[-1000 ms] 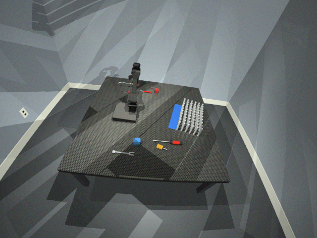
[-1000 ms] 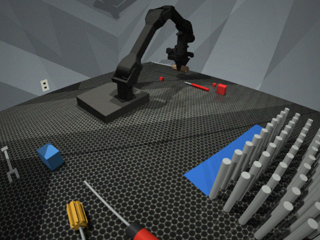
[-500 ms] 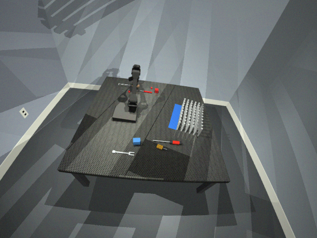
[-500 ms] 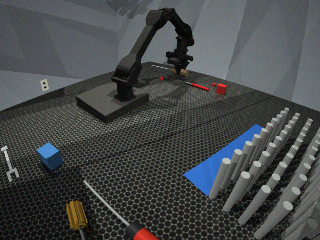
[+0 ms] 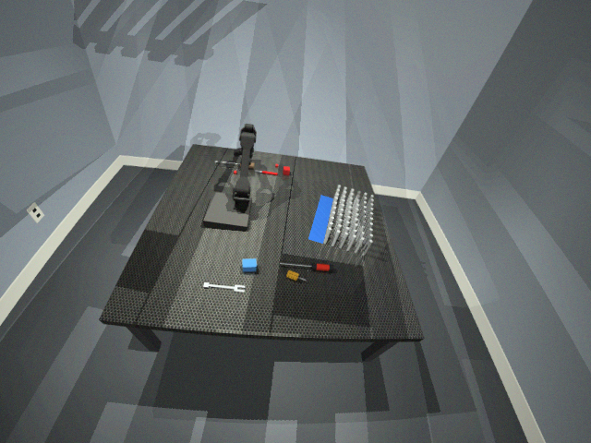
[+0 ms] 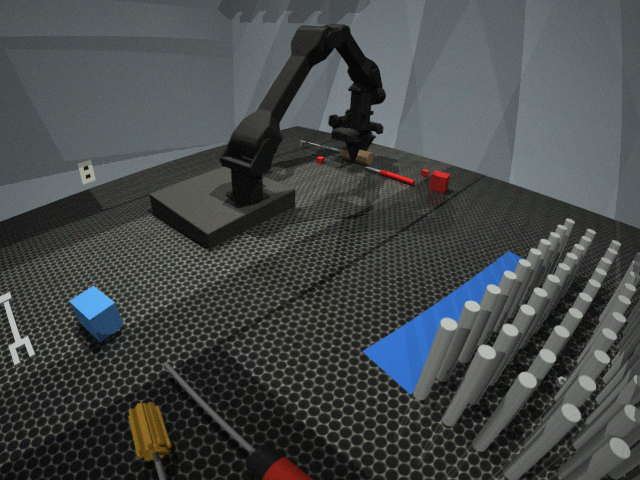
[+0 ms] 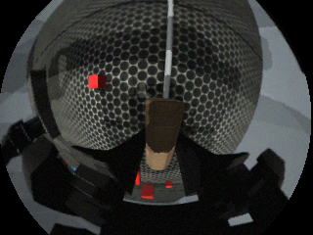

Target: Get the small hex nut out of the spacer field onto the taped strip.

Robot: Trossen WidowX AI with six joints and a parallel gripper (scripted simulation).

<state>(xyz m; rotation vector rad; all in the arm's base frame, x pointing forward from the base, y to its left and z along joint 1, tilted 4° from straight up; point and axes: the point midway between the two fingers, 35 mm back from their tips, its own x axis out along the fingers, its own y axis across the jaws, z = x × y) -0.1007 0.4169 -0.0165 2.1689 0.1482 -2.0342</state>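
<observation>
My gripper tip is 110 mm short of the red-handled tool and 20 mm to the left of it. Also, from my gripper tip: blue taped strip 540 mm ahead, 310 mm to the right, 10 mm below; then hex nut 700 mm ahead, 360 mm to the right; then blue cube 250 mm ahead, 750 mm to the right, 10 mm above.
</observation>
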